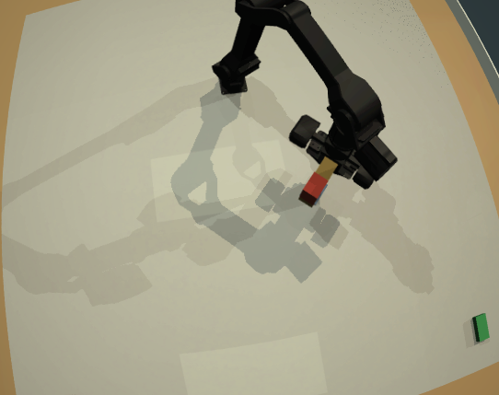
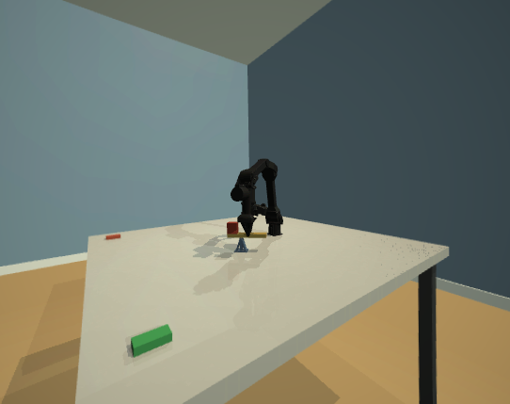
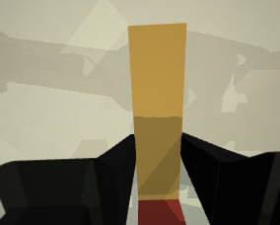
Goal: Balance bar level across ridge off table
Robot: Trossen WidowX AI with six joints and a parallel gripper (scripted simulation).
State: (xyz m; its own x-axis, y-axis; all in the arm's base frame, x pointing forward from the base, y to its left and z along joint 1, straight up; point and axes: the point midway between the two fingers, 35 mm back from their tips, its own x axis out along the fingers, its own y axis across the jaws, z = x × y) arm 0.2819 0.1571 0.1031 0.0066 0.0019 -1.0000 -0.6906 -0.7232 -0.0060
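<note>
Now: the small blue ridge 4 cm below my gripper tip, 2 cm to the right of it and 2 cm ahead of it. The rest, counted from my gripper tip: small flat red piece: 66 cm to the right, 46 cm ahead, 6 cm below; green block: 46 cm ahead, 34 cm to the left, 6 cm below.
</note>
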